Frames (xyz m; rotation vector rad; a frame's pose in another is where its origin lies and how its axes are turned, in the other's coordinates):
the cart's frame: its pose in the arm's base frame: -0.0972 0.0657 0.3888 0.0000 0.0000 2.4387
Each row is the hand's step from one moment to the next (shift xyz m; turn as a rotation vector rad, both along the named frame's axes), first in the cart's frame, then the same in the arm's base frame.
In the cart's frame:
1: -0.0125 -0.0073 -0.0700 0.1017 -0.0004 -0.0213
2: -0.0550 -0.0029 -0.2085 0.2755 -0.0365 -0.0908
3: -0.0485 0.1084 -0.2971 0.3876 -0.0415 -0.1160
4: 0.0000 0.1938 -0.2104 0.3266 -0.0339 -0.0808
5: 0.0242 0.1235 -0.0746 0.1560 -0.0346 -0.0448
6: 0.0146 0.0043 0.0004 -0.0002 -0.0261 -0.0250
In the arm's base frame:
1: 0.0143 -0.0025 -0.0700 -0.0773 0.0660 -0.0213
2: 0.0438 -0.0333 -0.2085 -0.1866 0.2059 -0.0908
3: -0.0331 -0.1141 -0.2971 -0.2689 0.2822 -0.1160
4: -0.1253 -0.1479 -0.2104 -0.2273 0.2370 -0.0808
5: -0.0983 -0.0786 -0.0746 -0.0967 0.1272 -0.0448
6: -0.0139 0.0062 0.0004 0.0170 0.0198 -0.0250

